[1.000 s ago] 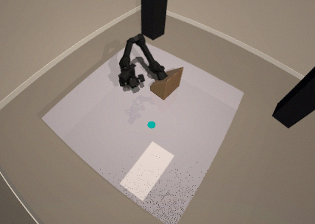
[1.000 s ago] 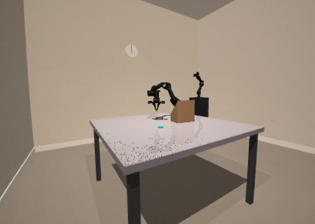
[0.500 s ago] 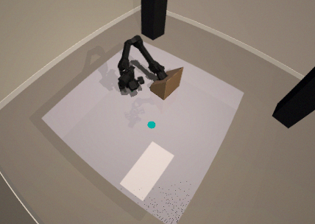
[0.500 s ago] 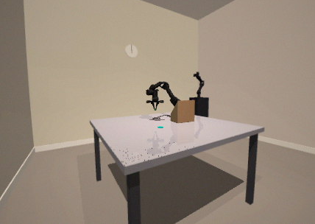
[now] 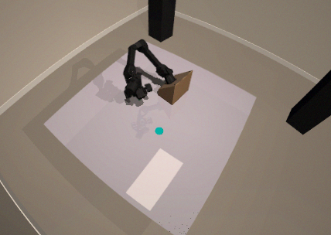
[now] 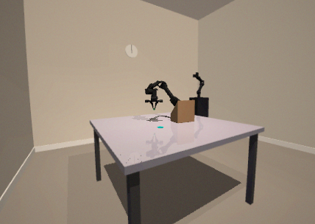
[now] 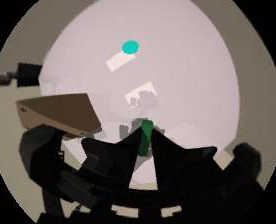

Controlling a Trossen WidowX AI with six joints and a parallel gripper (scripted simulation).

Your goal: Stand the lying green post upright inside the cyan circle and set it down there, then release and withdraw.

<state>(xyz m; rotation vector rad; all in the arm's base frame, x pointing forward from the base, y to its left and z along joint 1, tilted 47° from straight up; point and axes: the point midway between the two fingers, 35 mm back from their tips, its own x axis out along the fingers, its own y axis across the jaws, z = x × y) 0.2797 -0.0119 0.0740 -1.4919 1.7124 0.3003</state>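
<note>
Right now my gripper tip is 3 cm short of the cyan circle, 23 cm to the right of it and 14 cm above it. The rest, counted from my gripper tip: green post (1 cm behind, 2 cm to the right).
</note>
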